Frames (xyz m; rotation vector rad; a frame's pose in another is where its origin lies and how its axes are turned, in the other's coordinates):
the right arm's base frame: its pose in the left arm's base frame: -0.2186 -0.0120 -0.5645 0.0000 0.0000 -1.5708
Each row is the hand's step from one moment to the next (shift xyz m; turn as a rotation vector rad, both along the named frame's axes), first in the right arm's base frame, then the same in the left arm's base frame.
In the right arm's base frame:
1: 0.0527 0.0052 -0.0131 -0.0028 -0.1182 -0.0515
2: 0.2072 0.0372 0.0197 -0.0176 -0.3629 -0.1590
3: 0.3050 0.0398 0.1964 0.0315 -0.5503 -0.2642
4: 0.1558 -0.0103 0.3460 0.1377 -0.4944 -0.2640
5: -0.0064 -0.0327 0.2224 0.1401 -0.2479 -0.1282
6: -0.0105 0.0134 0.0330 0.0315 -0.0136 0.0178
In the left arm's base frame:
1: 0.0052 -0.0527 -0.0131 -0.1182 0.0028 -0.0515
2: 0.0372 -0.2072 0.0197 -0.3629 0.0176 -0.1590
3: 0.0398 -0.3050 0.1964 -0.5503 -0.0315 -0.2642
4: -0.0103 -0.1558 0.3460 -0.4944 -0.1377 -0.2640
5: -0.0327 0.0064 0.2224 -0.2479 -0.1401 -0.1282
6: 0.0134 0.0105 0.0330 -0.0136 -0.0315 0.0178

